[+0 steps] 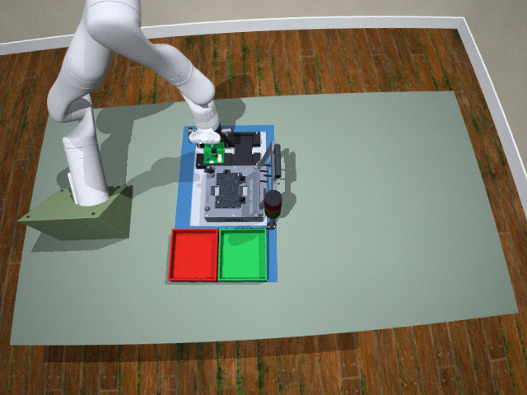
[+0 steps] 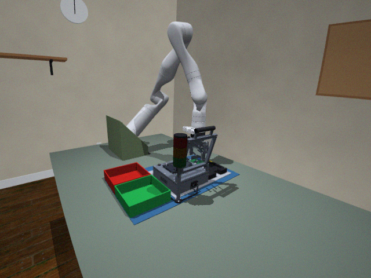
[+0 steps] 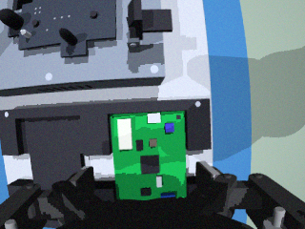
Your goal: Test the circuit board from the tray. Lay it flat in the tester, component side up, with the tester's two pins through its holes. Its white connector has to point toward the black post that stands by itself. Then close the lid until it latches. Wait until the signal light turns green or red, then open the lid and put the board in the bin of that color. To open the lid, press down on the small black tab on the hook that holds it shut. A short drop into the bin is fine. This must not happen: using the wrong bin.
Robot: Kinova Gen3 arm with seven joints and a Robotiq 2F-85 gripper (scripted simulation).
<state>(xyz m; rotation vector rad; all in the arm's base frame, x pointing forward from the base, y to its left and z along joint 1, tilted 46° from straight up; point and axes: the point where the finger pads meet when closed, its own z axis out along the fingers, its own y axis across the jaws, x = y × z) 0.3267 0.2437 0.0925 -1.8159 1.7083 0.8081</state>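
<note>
My gripper is now 3 cm above the green circuit board. The rest, counted from my hand: nest (7 cm ahead, 16 cm to the right, 2 cm above); black latch hook (11 cm to the right, 3 cm above); clear lid (19 cm ahead, 16 cm to the right, 13 cm above).
</note>
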